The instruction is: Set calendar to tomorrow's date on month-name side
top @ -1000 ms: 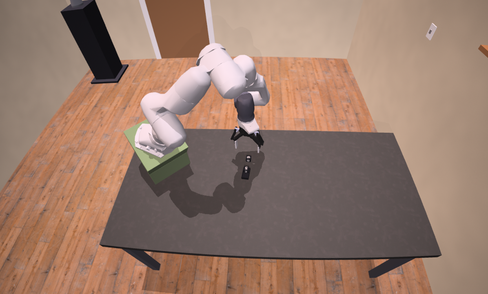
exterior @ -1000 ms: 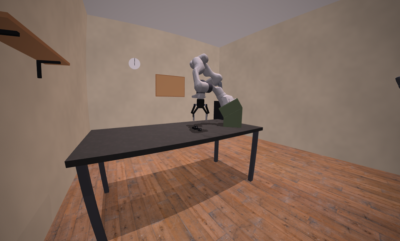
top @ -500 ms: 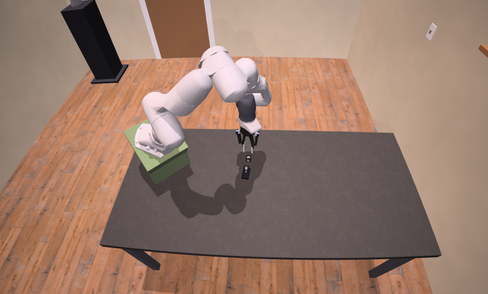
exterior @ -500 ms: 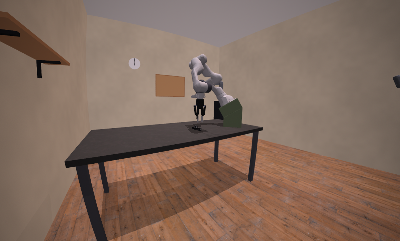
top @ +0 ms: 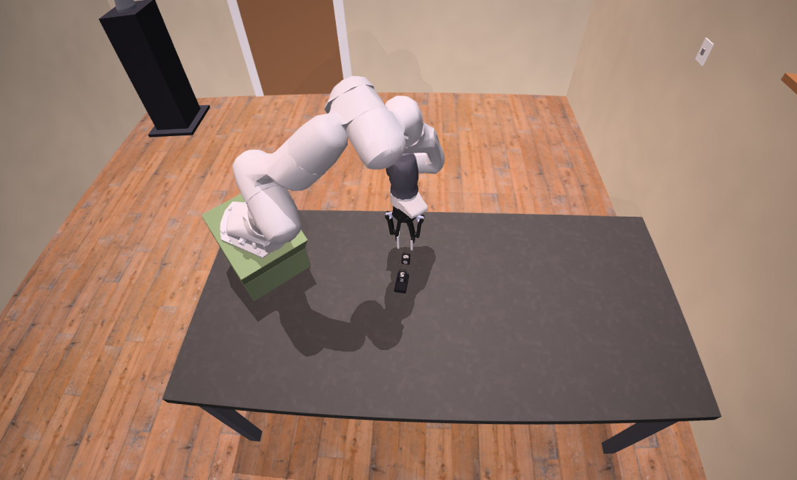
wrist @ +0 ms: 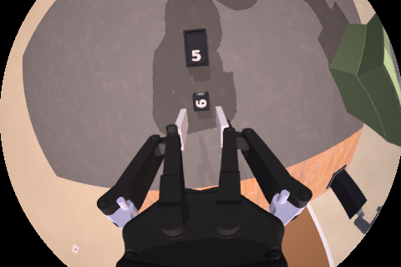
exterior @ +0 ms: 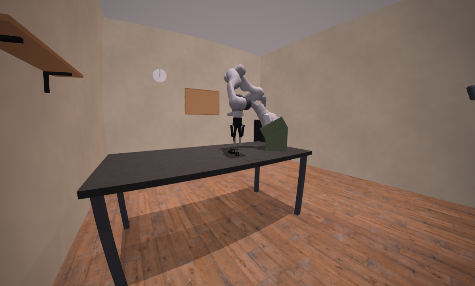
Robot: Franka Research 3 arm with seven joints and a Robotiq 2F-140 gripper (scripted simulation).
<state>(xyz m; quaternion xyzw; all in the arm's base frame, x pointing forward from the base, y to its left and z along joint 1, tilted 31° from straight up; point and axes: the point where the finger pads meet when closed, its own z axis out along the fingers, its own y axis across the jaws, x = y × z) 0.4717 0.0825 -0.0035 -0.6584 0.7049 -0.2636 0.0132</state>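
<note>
My gripper is now 11 cm above the dark date cube. The rest, counted from my hand: black tray (1 cm behind, 11 cm to the right, 11 cm below).
</note>
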